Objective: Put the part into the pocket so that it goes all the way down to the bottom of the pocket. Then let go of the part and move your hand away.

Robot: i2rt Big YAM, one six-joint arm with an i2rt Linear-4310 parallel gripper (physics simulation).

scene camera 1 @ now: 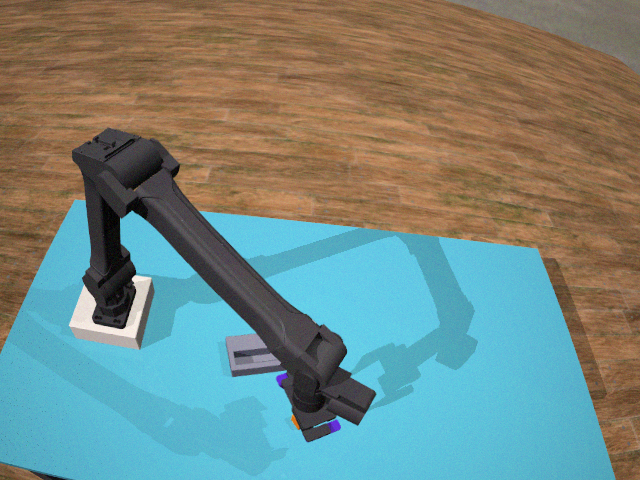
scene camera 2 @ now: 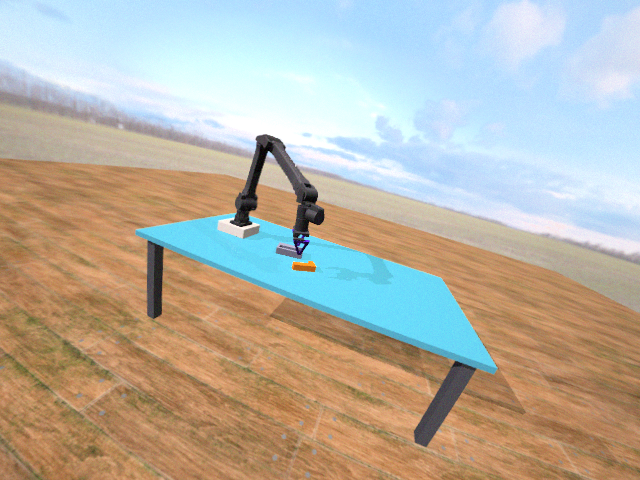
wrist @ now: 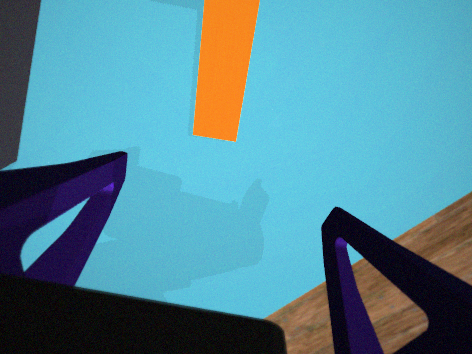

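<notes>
The orange part lies on the blue table, outside the pocket. In scene camera 1 most of it is hidden under the hand; in the wrist view its far end is cut off. The grey block with the long pocket stands apart from the part, nearer the arm's base; the arm hides its right end in scene camera 1. My gripper is open and empty above the table. In the wrist view the part's near end shows beyond the gap between the purple fingertips.
The blue table carries the arm's white base block at its far left. A dark grey surface stands at the left edge of the wrist view. The table's edge and wooden floor show at its lower right.
</notes>
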